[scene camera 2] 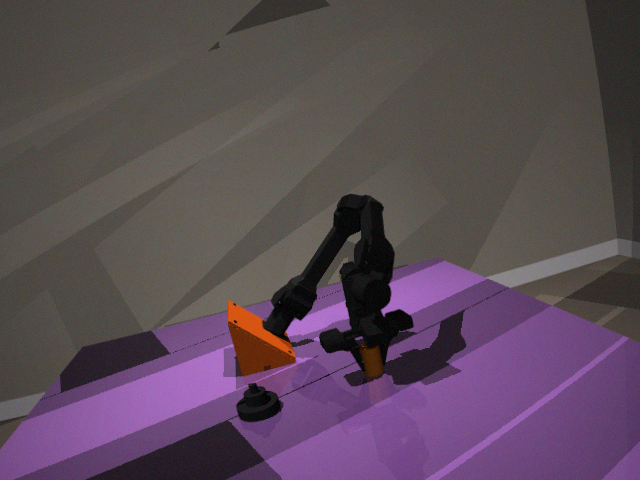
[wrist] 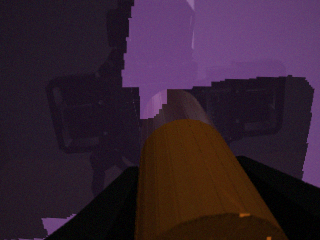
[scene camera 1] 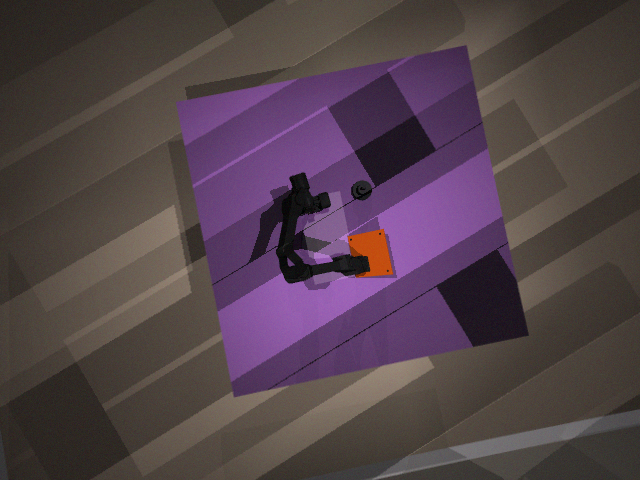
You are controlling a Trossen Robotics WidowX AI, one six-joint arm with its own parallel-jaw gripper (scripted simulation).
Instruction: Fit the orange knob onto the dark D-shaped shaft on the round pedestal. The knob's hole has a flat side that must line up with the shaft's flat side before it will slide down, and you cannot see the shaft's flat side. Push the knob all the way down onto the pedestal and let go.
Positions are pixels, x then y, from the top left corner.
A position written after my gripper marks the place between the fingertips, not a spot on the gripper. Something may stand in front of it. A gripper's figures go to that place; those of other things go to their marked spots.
Labels:
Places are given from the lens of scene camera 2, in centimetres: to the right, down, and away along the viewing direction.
my gripper [scene camera 2: 373,368]: 11, 27, 100
shaft pedestal [scene camera 2: 258,404]: -12, 32, 91

